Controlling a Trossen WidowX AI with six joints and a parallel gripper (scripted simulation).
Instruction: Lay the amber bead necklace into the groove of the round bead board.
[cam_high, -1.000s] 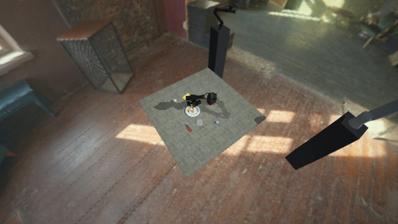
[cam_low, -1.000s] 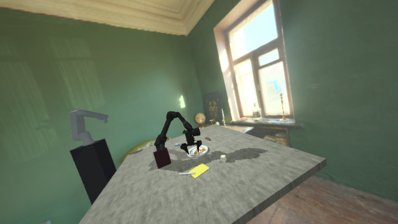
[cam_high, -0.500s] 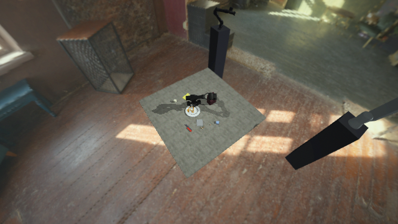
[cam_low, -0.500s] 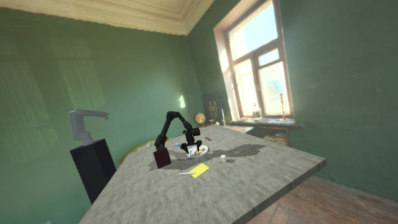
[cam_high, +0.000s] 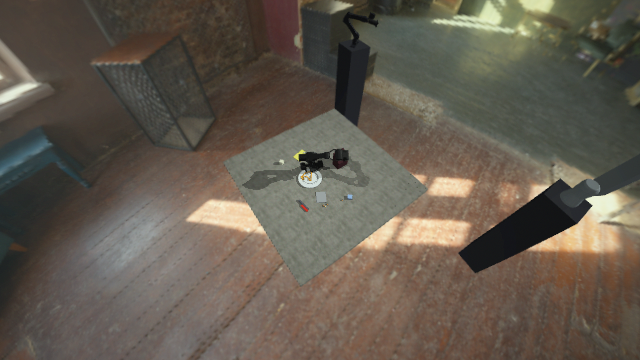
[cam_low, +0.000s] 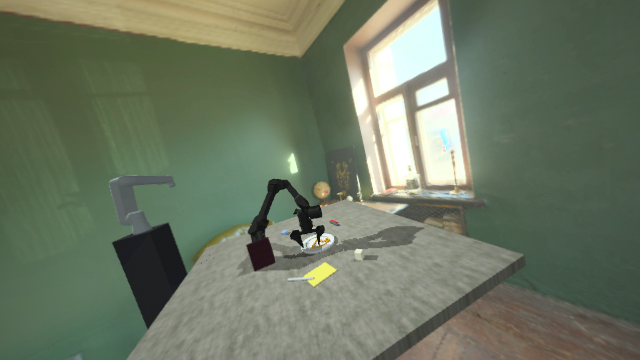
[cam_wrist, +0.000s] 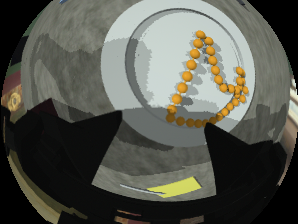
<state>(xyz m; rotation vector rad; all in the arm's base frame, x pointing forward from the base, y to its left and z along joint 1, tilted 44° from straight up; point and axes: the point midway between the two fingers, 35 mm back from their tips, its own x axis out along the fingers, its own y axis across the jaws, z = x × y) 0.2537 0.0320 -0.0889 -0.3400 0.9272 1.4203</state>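
Now: the board 40 mm ahead of my gripper tip, 50 mm to the left of it and 20 mm below it. Also, from my gripper tip: grey square 50 mm ahead, 260 mm to the left, 20 mm below; then white stick 90 mm behind, 210 mm to the right, 20 mm below; then yellow card 10 mm behind, 220 mm to the right, 20 mm below.
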